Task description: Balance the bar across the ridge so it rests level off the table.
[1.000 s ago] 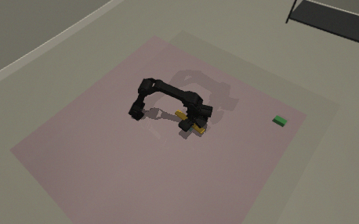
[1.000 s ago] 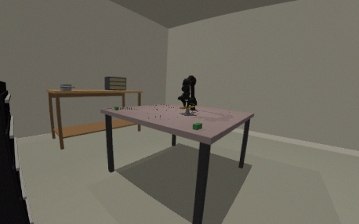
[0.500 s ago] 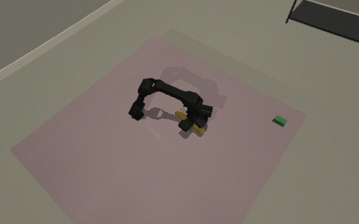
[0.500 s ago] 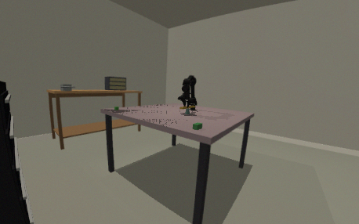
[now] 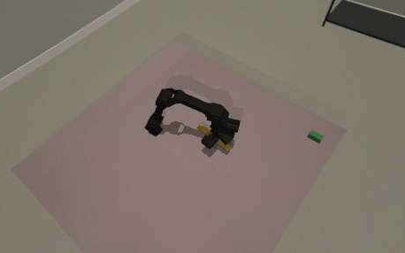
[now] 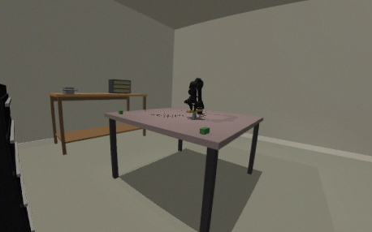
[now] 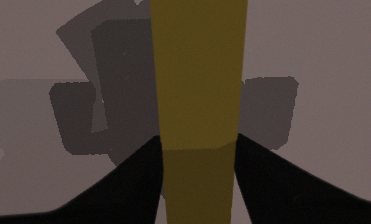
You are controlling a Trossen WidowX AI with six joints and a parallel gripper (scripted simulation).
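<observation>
Now: the yellow bar 30 mm behind my gripper tip. The rest, counted from my gripper tip: small green block 390 mm ahead, 640 mm to the right, 50 mm below.
</observation>
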